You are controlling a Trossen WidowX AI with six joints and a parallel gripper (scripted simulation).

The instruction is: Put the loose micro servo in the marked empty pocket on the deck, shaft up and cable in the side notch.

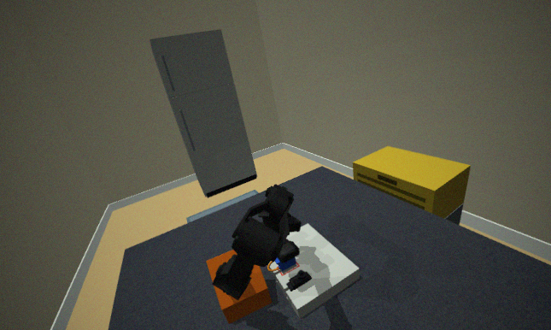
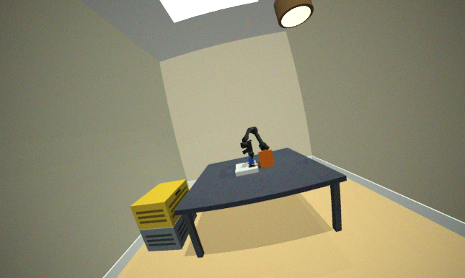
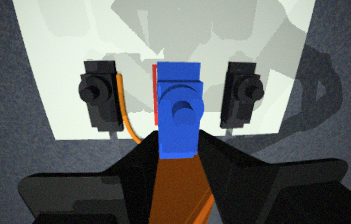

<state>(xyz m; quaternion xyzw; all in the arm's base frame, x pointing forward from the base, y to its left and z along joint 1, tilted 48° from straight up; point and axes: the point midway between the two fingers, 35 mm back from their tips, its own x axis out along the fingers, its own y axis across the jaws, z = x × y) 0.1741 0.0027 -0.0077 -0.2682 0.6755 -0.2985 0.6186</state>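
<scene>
My gripper tip is now 12 cm short of the white deck and 8 cm above it.
</scene>
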